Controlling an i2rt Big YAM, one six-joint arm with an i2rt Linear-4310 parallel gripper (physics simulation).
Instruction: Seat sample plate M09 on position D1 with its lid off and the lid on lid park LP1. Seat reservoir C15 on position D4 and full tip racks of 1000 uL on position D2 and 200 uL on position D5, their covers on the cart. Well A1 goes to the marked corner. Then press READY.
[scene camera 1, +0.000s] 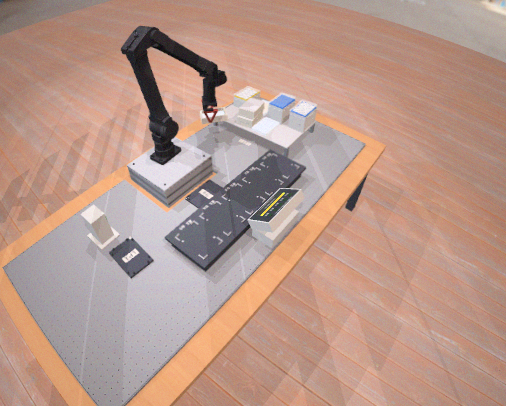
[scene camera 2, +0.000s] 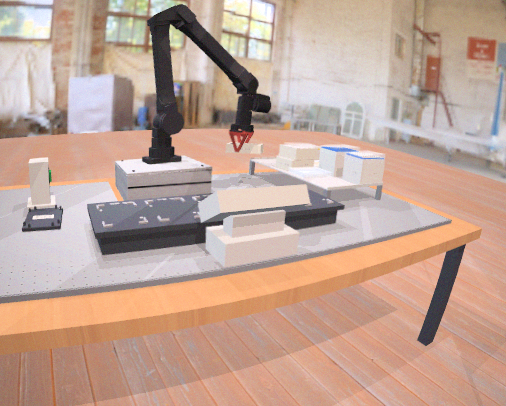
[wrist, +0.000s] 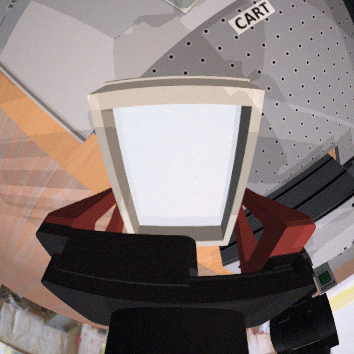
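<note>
My gripper (scene camera 1: 210, 115) (scene camera 2: 240, 145) (wrist: 178, 187) is shut on a cream rectangular tray, seemingly the reservoir (scene camera 1: 221, 116) (scene camera 2: 254, 148) (wrist: 177, 160), with a pale, smooth inside. It hangs in the air beside the cart (scene camera 1: 286, 137) (scene camera 2: 315, 179); its label does not show. On the cart are a yellow-edged tip rack (scene camera 1: 247, 94), a blue-topped rack (scene camera 1: 282, 101) (scene camera 2: 340, 160), another blue-edged rack (scene camera 1: 303, 110) (scene camera 2: 366, 167) and a cream stack (scene camera 1: 251, 112) (scene camera 2: 298, 155). The dark deck (scene camera 1: 195, 245) (scene camera 2: 120, 215) has empty corner-marked positions. Lid park LP1 (scene camera 1: 131, 256) (scene camera 2: 42, 218) is empty.
A slanted display (scene camera 1: 276, 205) (scene camera 2: 260, 198) stands at the deck's front edge. A cream post (scene camera 1: 99, 225) (scene camera 2: 39, 180) with a green button on its side stands beside LP1. A second dark pad (scene camera 1: 212, 189) lies between the arm's base (scene camera 1: 172, 172) (scene camera 2: 165, 177) and the deck.
</note>
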